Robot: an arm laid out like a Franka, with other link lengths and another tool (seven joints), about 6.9 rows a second.
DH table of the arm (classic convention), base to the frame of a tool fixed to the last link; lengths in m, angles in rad. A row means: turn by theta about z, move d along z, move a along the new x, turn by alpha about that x. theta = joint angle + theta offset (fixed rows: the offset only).
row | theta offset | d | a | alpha
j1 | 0 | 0.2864 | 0 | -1.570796
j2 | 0 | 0 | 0 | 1.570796
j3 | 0 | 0.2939 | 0.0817 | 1.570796
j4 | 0 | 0 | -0.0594 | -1.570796
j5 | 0 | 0.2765 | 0 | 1.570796
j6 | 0 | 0 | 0.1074 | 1.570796
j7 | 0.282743 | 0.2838 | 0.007 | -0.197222
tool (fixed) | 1.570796 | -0.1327 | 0 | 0
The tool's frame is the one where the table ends.
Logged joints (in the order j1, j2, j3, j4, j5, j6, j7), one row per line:
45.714, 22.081, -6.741, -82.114, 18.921, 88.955, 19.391
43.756, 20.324, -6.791, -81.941, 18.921, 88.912, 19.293
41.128, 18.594, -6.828, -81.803, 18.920, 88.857, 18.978
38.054, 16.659, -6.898, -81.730, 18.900, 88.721, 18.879
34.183, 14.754, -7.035, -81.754, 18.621, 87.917, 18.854
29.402, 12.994, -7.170, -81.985, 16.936, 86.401, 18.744
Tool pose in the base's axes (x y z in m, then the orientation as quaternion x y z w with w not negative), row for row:
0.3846, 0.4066, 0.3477, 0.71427, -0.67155, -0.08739, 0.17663
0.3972, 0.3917, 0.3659, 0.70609, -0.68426, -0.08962, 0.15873
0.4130, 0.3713, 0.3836, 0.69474, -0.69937, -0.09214, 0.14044
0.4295, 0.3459, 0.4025, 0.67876, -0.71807, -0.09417, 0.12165
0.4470, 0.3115, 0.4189, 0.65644, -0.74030, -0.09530, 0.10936
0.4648, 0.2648, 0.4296, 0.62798, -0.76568, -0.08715, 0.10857
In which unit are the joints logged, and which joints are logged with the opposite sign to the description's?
The joints are logged in degrees. Opposite sign: none.
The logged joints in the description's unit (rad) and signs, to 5 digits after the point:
0.79786, 0.38539, -0.11765, -1.43316, 0.33023, 1.55256, 0.33844
0.76369, 0.35472, -0.11853, -1.43014, 0.33023, 1.55181, 0.33673
0.71782, 0.32453, -0.11917, -1.42773, 0.33022, 1.55085, 0.33123
0.66417, 0.29075, -0.12039, -1.42646, 0.32987, 1.54847, 0.32950
0.59661, 0.25751, -0.12278, -1.42688, 0.32500, 1.53444, 0.32906
0.51316, 0.22679, -0.12514, -1.43091, 0.29559, 1.50798, 0.32714

